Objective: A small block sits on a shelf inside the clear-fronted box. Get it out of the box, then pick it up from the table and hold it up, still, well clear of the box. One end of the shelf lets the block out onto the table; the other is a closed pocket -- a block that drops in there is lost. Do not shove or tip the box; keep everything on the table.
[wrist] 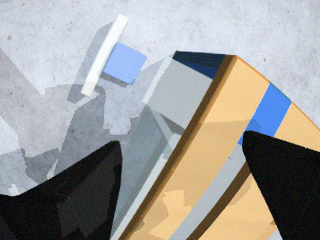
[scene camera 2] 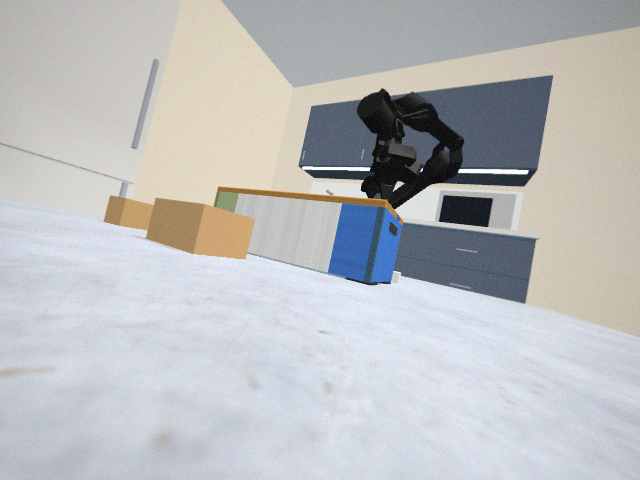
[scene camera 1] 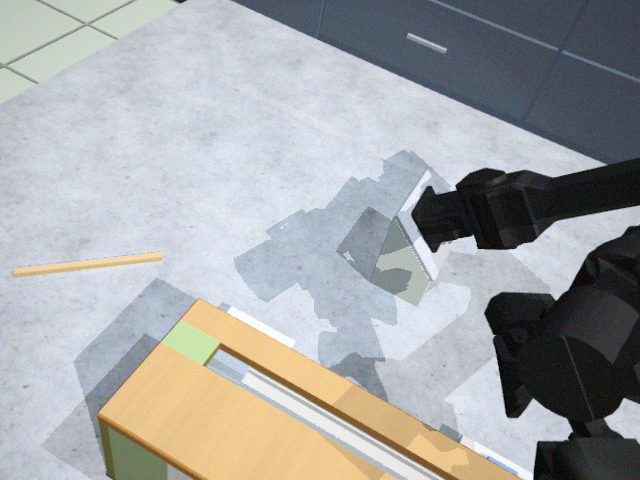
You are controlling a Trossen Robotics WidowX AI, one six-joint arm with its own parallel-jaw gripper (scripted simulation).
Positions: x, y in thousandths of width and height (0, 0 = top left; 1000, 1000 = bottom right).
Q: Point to a box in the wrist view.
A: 573, 694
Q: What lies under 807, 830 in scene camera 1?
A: My gripper.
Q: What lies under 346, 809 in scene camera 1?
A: A box.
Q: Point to a light-blue block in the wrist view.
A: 389, 265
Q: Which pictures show the thin wooden stick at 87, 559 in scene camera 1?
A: Scene camera 1 only.
